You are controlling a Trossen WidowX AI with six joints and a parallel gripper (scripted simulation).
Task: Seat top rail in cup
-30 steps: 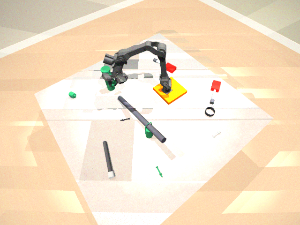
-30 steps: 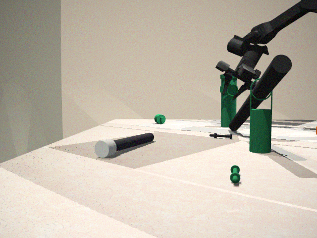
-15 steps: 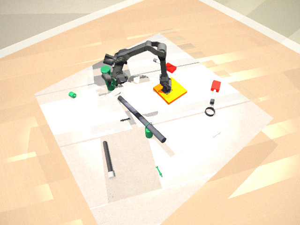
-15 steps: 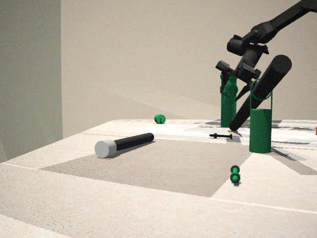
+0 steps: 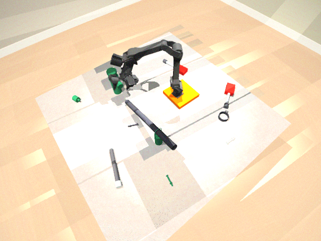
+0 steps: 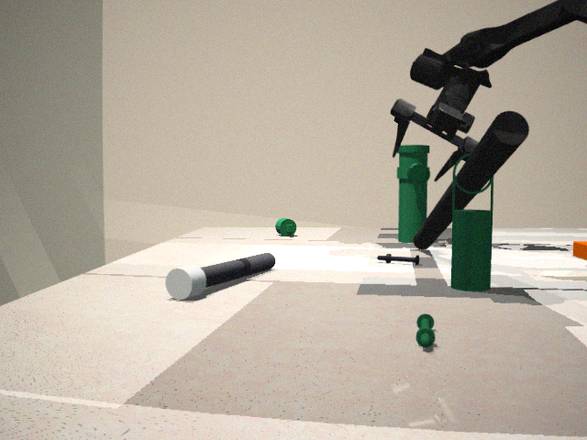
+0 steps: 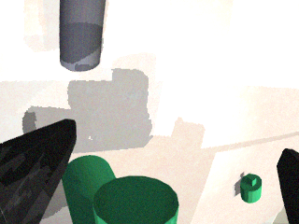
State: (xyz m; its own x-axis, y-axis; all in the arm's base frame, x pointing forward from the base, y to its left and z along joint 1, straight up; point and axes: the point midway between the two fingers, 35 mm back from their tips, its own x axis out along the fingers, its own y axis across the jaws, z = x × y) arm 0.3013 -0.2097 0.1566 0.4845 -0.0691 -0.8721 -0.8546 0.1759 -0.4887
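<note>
The black bolt lies 180 mm to the left of my gripper tip, 150 mm below it and 70 mm ahead of it. Round my gripper tip: silver bolt: 690 mm to the left, 280 mm behind, 150 mm below; then short green post: 380 mm to the left, 50 mm below, 30 mm ahead; then green bolt: 590 mm to the left, 150 mm below, 150 mm ahead.
</note>
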